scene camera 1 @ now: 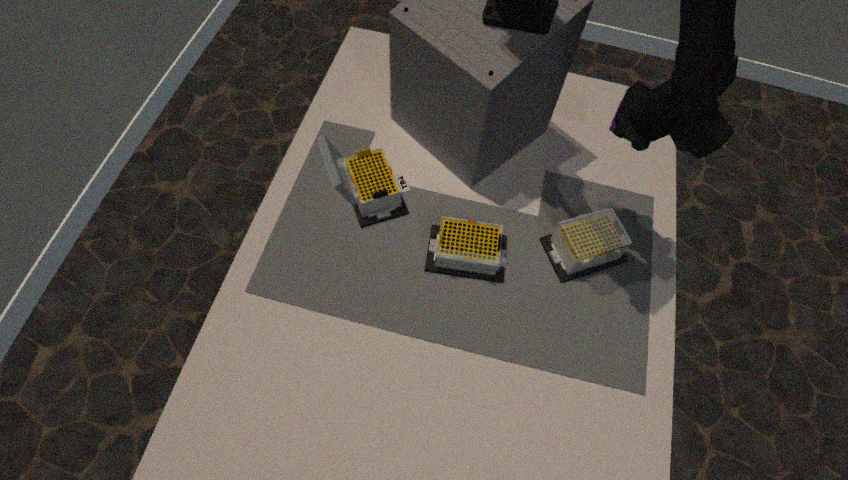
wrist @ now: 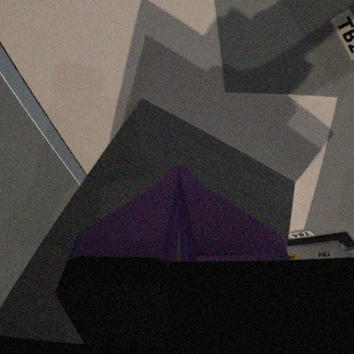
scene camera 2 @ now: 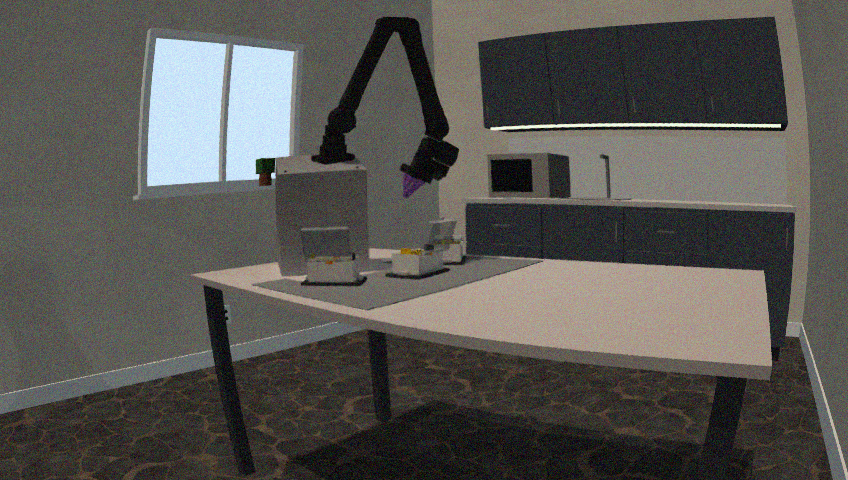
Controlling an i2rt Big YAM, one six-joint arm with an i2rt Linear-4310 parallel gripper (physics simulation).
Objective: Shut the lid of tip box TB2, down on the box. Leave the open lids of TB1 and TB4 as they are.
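Frame: origin at the arm's base, x ahead, y left, z up, level; centimetres.
Seen in the pictures: gripper, fingertip midpoint: point(scene camera 1: 612, 130) point(scene camera 2: 405, 197); arm's base, origin of the base link: point(scene camera 1: 520, 11) point(scene camera 2: 332, 160).
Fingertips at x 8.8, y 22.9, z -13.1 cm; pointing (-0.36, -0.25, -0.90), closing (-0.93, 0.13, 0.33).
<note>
Offsets run from my fingertips to a thing's top centre. "*": to the spot under its first point. Level surfaces: height alone.
TB2 @[dx +13.7, dy +2.7, dz -12.4 cm] point(scene camera 1: 568, 255) point(scene camera 2: 457, 252) is the right box in scene camera 1. Its clear lid @[* dx +15.0, dy +4.0, dz -12.4 cm] point(scene camera 1: 598, 234) lies over the yellow tips and looks down on the box; a small gap cannot be ruled out. TB2's tag point(wrist: 346, 36) shows in the wrist view. TB4 @[dx +15.7, dy -41.5, dz -13.5 cm] point(scene camera 1: 380, 206) point(scene camera 2: 333, 272) has its lid @[dx +20.8, dy -47.6, dz -4.7 cm] point(scene camera 1: 330, 161) point(scene camera 2: 324, 242) standing open. The middle box, TB1 by elimination, point(scene camera 1: 470, 237) point(scene camera 2: 413, 264) has its lid @[* dx +32.2, dy -18.4, dz -7.6 cm] point(scene camera 2: 442, 228) upright, nearly edge-on in scene camera 1. My gripper point(scene camera 1: 614, 126) point(scene camera 2: 405, 194) point(wrist: 178, 176) is shut and empty, above and apart from TB2.
The grey pedestal point(scene camera 1: 440, 101) point(scene camera 2: 321, 208) carries the arm base and stands behind the boxes; it shows below my fingers in the wrist view. The boxes stand on a grey mat @[dz -20.1 cm] point(scene camera 1: 357, 297) on the pale table @[dz -20.4 cm] point(scene camera 1: 386, 404) point(scene camera 2: 595, 309). Kitchen cabinets stand beyond the table.
</note>
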